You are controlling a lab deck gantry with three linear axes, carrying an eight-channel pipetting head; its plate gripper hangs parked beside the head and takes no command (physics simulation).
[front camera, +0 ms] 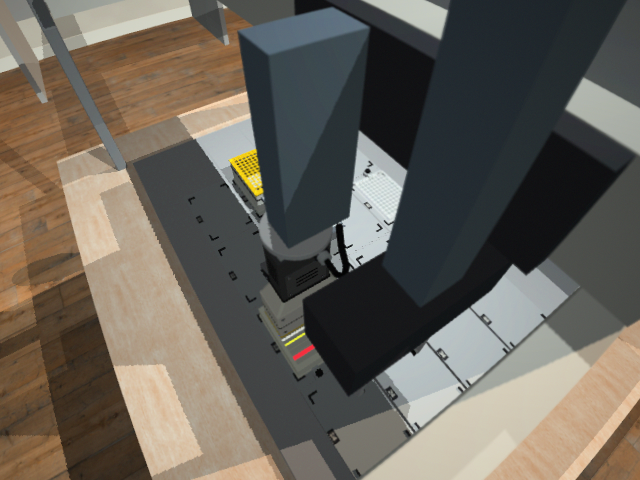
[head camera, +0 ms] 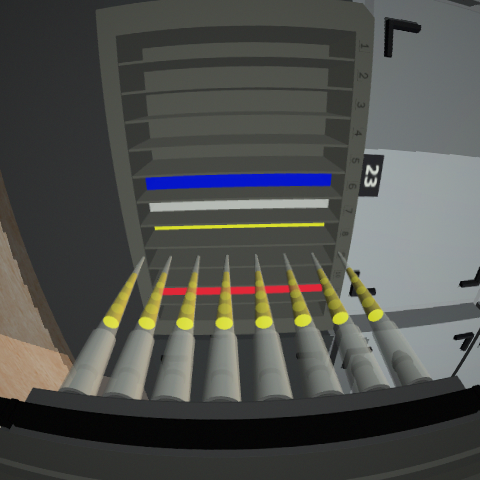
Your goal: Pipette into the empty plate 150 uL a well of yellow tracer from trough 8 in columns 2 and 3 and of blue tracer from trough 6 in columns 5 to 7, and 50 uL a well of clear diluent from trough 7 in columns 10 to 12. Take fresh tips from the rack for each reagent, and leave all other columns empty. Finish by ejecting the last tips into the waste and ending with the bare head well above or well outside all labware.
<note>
In view: a blue strip [head camera: 255, 179].
</note>
